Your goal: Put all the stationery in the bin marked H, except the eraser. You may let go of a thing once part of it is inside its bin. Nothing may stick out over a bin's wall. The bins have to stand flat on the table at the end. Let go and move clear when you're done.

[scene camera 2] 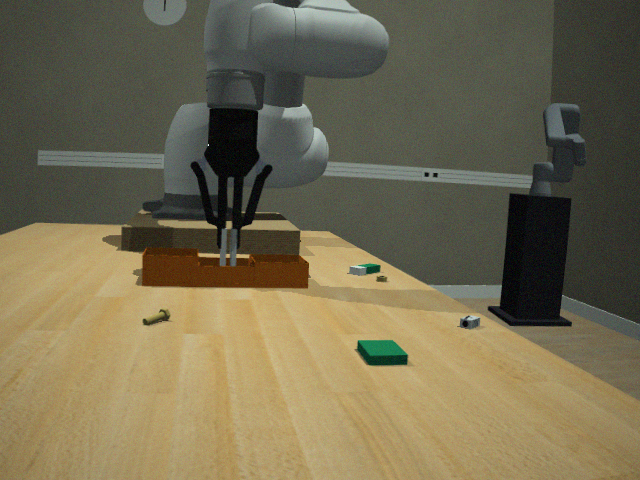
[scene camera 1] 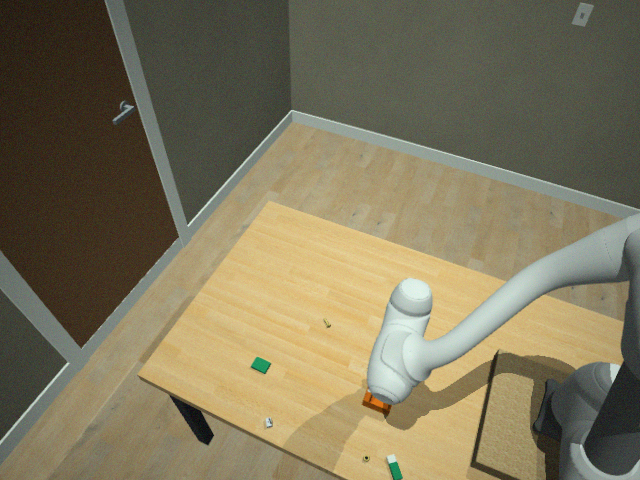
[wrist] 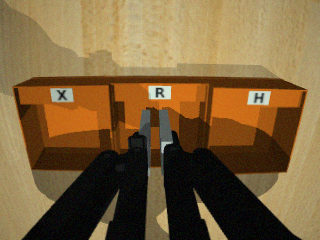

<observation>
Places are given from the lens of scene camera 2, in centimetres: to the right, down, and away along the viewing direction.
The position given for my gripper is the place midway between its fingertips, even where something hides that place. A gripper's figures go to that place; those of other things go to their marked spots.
my gripper (scene camera 2: 227,269): -14, 5, 91
green flat pad (scene camera 2: 375,352): 5, 11, 56
orange three-compartment bin (scene camera 2: 171,267): -22, 4, 85
The marked spots on the orange three-compartment bin and the green flat pad are 41 cm apart.
</observation>
